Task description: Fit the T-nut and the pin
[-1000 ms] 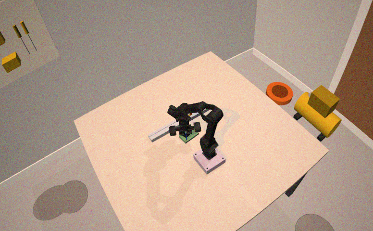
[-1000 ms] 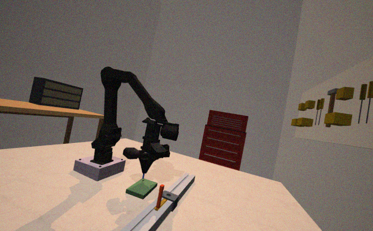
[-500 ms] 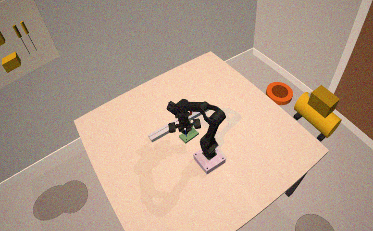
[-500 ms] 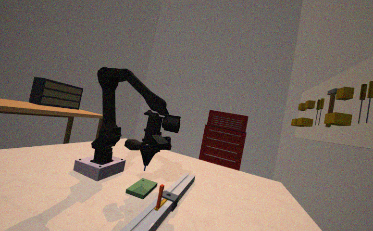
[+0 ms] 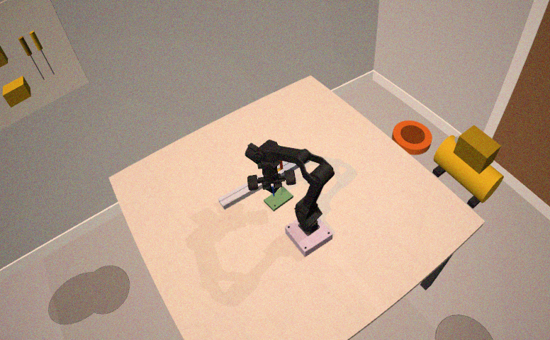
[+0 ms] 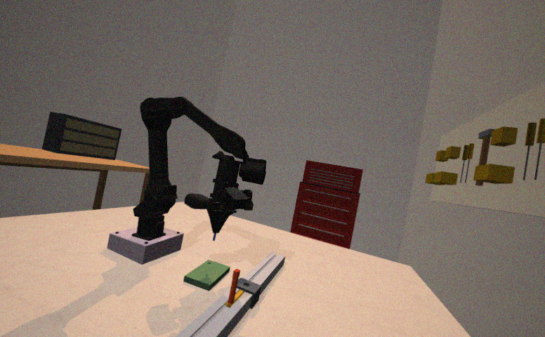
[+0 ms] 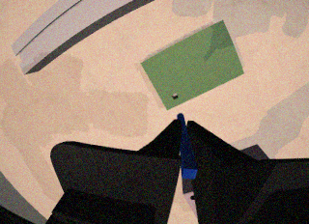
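Right now my gripper tip is 140 mm short of the aluminum rail, 80 mm above it and 70 mm to the left of it. Round my gripper tip: blue pin right at my gripper tip; green tray 90 mm below, 10 mm to the right, 10 mm ahead.
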